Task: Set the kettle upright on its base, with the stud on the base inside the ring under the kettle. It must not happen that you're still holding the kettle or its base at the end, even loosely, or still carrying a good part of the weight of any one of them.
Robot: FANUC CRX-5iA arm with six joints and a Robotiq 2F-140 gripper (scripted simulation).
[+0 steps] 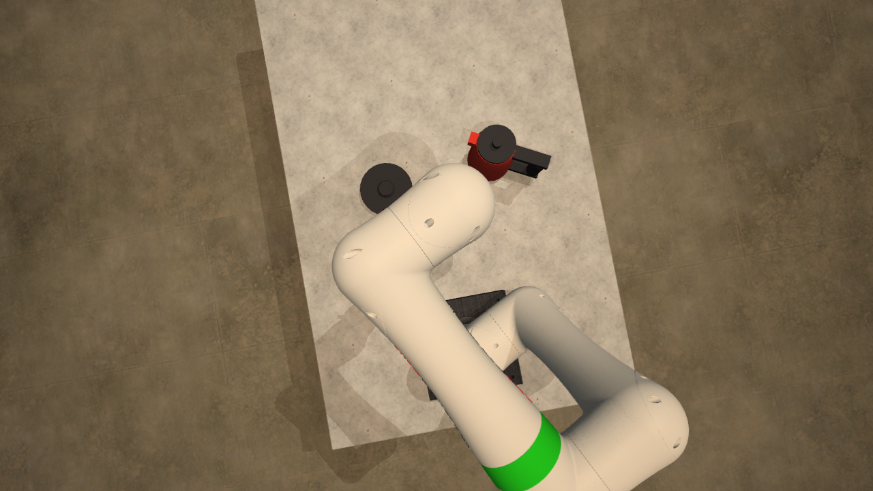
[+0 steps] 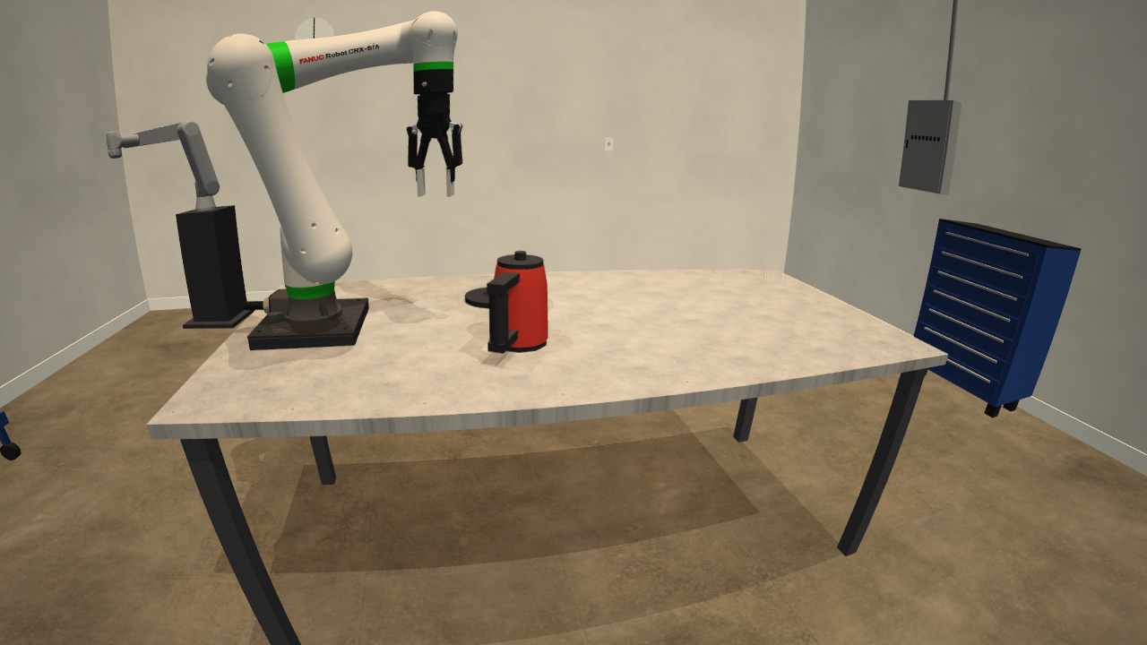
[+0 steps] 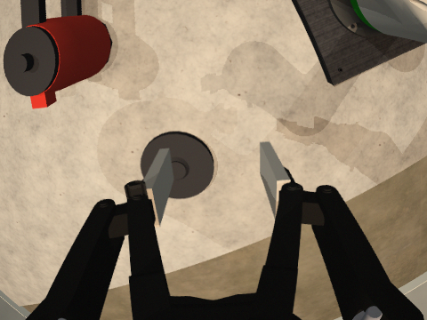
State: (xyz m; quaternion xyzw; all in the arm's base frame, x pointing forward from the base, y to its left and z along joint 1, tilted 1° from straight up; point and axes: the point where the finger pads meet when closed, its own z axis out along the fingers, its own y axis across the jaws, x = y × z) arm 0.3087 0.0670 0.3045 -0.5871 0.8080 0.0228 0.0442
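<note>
My gripper is now 230 mm above the red kettle, 200 mm to the left of it and 190 mm short of it. The rest, counted from my hand: round black base: 320 mm below, 140 mm ahead, 130 mm to the left.
</note>
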